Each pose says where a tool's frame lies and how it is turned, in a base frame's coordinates. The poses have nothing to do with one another.
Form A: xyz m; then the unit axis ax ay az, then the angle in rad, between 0 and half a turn.
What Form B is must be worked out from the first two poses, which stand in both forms.
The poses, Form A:
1: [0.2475 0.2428 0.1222 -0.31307 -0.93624 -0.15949 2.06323]
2: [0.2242 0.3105 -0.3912 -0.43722 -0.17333 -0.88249 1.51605]
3: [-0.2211 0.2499 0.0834 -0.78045 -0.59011 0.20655 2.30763]
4: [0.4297 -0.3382 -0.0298 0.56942 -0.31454 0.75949 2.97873]
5: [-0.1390 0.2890 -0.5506 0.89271 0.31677 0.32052 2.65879]
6: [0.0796 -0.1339 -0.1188 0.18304 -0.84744 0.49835 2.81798]
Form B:
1:
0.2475 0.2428 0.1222
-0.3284 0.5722 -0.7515
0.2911 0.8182 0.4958
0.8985 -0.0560 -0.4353

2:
0.2242 0.3105 -0.3912
0.2354 0.9528 0.1917
-0.8095 0.0831 0.5812
0.5378 -0.2920 0.7909

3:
-0.2211 0.2499 0.0834
0.3464 0.6170 -0.7066
0.9230 -0.0897 0.3742
0.1675 -0.7818 -0.6006

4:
0.4297 -0.3382 -0.0298
-0.3426 -0.4790 0.8082
-0.2327 -0.7902 -0.5669
0.9102 -0.3823 0.1593

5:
-0.1390 0.2890 -0.5506
0.6171 0.3844 0.6866
0.6820 -0.6965 -0.2230
0.3925 0.6059 -0.6920

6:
0.0796 -0.1339 -0.1188
-0.8828 -0.4606 -0.0918
-0.1437 0.4509 -0.8809
0.4472 -0.7645 -0.4643

